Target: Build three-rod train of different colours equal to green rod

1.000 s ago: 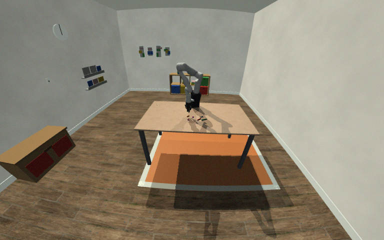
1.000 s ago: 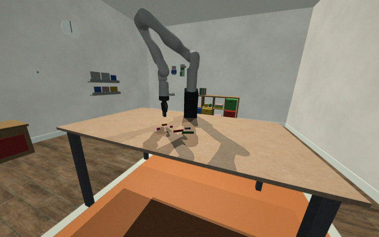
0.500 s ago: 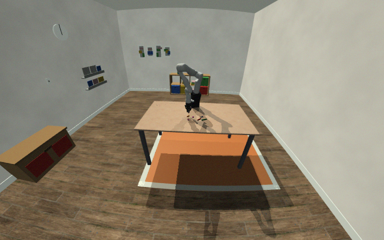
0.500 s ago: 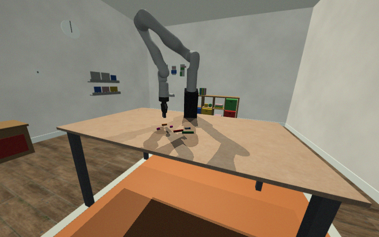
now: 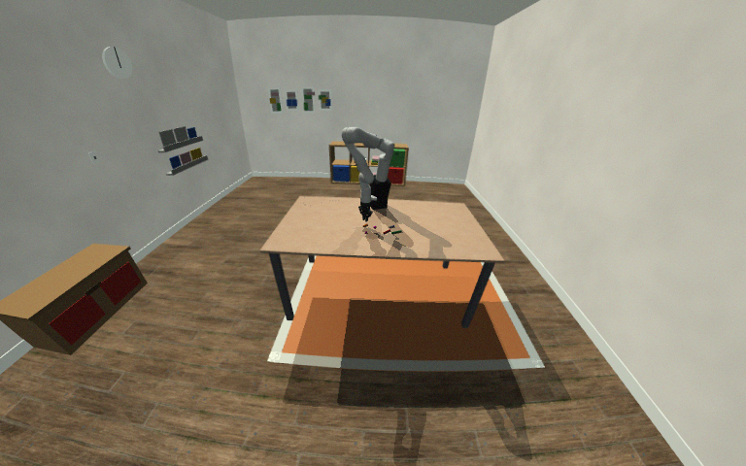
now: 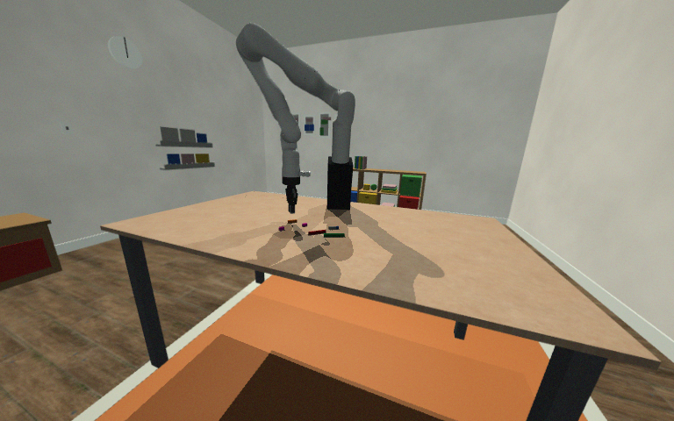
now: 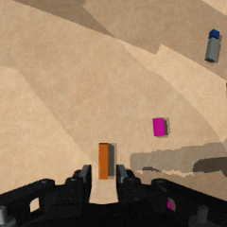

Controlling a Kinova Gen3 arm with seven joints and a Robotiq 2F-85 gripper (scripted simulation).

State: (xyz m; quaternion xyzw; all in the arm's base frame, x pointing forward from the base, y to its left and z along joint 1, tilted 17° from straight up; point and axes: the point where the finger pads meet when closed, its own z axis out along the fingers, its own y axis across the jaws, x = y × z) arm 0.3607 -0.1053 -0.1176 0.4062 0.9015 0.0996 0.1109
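Now: the orange rod 60 mm below my hand. The rest, counted from my hand: grey rod 190 mm to the left, 60 mm below, 10 mm ahead; red rod 160 mm to the left, 80 mm ahead, 60 mm below; blue rod 210 mm to the left, 60 mm below.
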